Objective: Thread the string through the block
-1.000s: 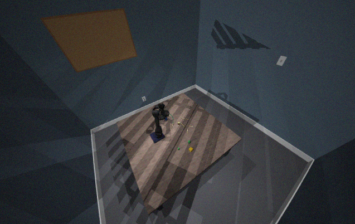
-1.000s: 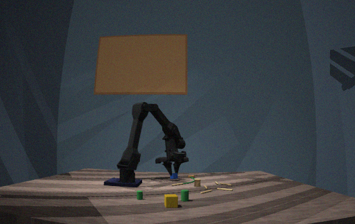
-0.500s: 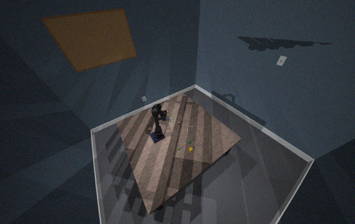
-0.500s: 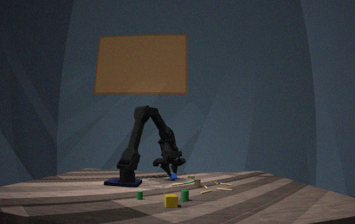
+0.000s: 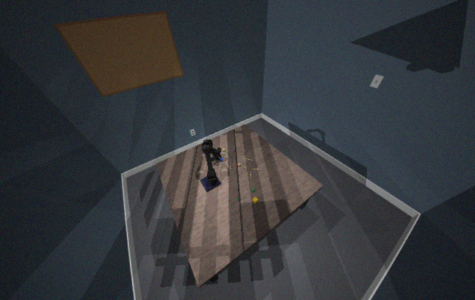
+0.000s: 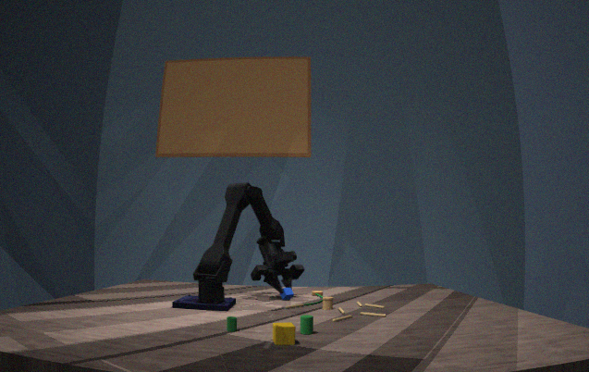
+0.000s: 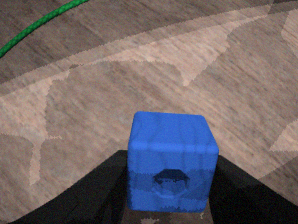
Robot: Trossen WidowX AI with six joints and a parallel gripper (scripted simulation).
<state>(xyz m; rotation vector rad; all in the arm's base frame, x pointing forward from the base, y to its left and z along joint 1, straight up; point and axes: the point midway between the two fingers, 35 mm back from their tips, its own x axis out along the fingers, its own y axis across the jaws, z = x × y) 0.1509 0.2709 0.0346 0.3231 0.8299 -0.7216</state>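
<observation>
The blue block lies right at my gripper tip. From my gripper tip the other things lie so: thin wooden stick (14 cm to the right, 7 cm ahead, 2 cm below); tan wooden cylinder (17 cm to the right, 16 cm ahead, 1 cm below); round wooden button (15 cm to the left, 8 cm ahead, 2 cm below).
</observation>
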